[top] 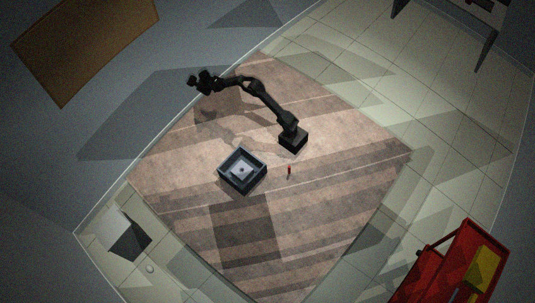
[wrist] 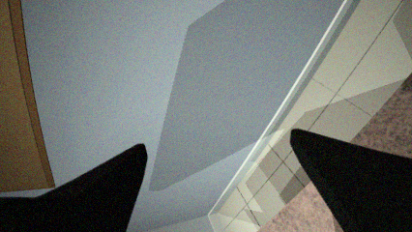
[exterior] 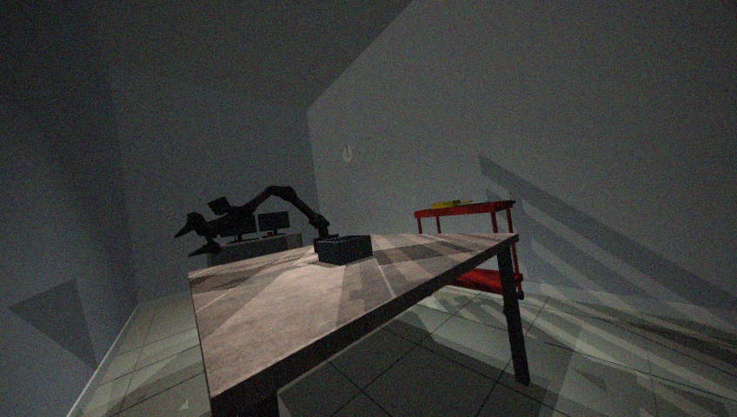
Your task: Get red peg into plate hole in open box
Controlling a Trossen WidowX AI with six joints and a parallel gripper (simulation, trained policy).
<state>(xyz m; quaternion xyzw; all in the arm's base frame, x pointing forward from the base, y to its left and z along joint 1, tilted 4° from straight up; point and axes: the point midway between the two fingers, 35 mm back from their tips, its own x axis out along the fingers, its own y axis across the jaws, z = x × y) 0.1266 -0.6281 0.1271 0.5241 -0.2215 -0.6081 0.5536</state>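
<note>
Now: the red peg 3 cm ahead of my gripper tip, 77 cm to the left of it and 13 cm below it. Round my gripper tip: dark box: 20 cm ahead, 58 cm to the left, 14 cm below; grey plate: 20 cm ahead, 58 cm to the left, 13 cm below.
</note>
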